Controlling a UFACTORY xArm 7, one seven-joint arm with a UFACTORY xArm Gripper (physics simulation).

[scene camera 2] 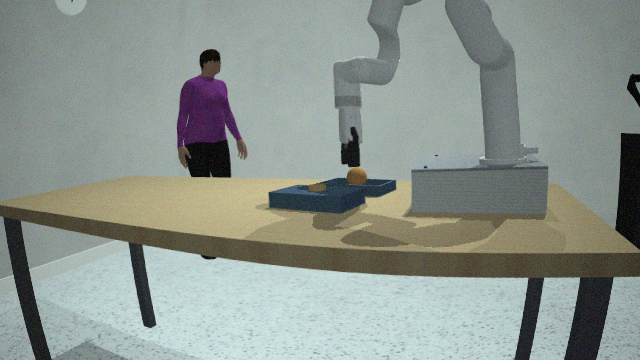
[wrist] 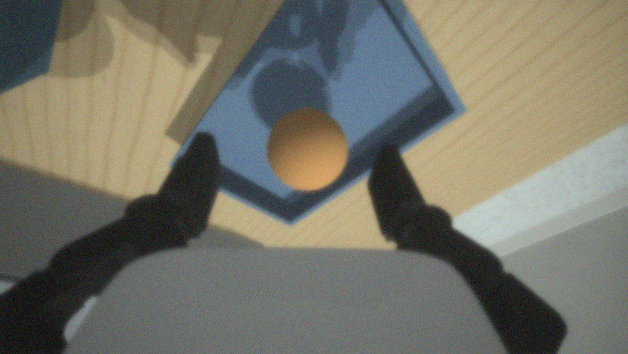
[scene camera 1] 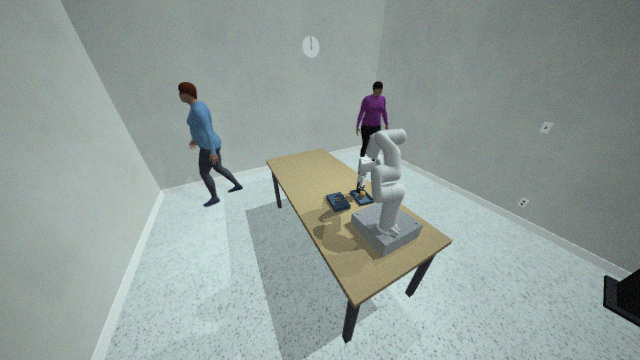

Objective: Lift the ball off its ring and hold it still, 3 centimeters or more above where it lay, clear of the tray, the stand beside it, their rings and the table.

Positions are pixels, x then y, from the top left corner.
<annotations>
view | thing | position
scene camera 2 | my gripper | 350, 165
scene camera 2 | blue tray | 373, 187
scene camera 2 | blue stand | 316, 197
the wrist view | my gripper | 299, 159
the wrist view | orange ball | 307, 149
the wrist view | blue tray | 376, 75
</annotations>
